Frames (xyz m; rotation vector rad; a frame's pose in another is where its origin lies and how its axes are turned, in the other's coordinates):
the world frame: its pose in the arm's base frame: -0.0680 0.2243 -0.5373 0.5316 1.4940 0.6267
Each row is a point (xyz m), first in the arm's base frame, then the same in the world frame.
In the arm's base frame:
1: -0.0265 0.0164 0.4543
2: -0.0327 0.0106 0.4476
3: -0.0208 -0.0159 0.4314
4: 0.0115 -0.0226 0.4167
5: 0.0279 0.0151 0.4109
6: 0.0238 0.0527 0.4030
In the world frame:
1: -0.8733 0.5131 0.0489
2: -0.8721 0.5046 0.0422
3: -0.8783 0.4735 0.0523
4: -0.8727 0.4569 0.0839
5: -0.8434 0.4799 0.1022
6: -0.8121 0.5025 0.1001

